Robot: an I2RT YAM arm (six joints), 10 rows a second.
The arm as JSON. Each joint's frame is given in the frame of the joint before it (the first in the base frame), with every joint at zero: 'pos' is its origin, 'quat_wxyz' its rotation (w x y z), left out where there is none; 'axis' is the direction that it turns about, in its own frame. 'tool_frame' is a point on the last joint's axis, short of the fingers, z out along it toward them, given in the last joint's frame.
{
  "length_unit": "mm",
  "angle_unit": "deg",
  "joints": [
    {
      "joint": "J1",
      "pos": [
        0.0,
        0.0,
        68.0
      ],
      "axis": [
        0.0,
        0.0,
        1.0
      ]
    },
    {
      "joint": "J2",
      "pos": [
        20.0,
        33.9,
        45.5
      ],
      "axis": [
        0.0,
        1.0,
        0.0
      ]
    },
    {
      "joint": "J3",
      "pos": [
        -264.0,
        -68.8,
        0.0
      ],
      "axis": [
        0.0,
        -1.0,
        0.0
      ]
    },
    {
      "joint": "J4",
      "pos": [
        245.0,
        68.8,
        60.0
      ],
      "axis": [
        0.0,
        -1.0,
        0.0
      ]
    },
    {
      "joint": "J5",
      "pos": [
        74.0,
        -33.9,
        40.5
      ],
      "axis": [
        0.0,
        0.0,
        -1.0
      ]
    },
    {
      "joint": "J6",
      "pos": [
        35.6,
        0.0,
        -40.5
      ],
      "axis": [
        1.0,
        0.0,
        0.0
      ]
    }
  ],
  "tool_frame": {
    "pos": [
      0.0,
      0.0,
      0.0
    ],
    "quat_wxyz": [
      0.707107,
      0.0,
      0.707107,
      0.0
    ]
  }
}
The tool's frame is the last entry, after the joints.
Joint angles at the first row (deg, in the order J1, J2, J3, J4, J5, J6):
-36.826 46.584 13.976 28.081 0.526 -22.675
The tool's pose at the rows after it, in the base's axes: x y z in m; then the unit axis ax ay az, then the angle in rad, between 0 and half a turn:
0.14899, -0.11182, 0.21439, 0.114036, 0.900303, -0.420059, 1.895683
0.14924, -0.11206, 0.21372, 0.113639, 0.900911, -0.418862, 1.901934
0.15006, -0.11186, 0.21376, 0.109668, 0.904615, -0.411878, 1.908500
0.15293, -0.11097, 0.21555, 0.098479, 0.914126, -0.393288, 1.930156
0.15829, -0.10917, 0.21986, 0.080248, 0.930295, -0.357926, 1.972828
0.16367, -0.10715, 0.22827, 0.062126, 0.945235, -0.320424, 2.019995
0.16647, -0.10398, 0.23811, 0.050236, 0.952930, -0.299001, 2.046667
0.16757, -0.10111, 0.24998, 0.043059, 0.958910, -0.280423, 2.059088
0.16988, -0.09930, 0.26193, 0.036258, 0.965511, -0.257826, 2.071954
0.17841, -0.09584, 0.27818, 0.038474, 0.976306, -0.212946, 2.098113
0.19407, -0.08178, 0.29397, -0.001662, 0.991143, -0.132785, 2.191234
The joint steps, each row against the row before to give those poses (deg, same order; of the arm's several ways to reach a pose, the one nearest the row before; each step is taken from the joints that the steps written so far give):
0.089 -0.089 -0.001 -0.520 0.269 -0.353
-0.001 0.177 0.045 -0.224 0.062 -0.113
0.123 0.080 0.366 -1.025 -0.398 -0.062
0.598 0.168 1.441 -3.417 -0.734 -0.279
1.149 0.513 2.979 -6.573 -1.209 -0.330
1.145 0.597 4.022 -7.819 -1.325 -0.300
1.145 -0.120 3.267 -5.852 -0.434 -0.123
0.749 -0.362 3.260 -5.217 -0.731 0.293
0.592 0.494 3.585 -4.887 -1.169 0.441
1.931 2.445 5.802 -6.746 -0.908 2.496
5.075 4.620 8.297 -11.734 -2.145 0.945

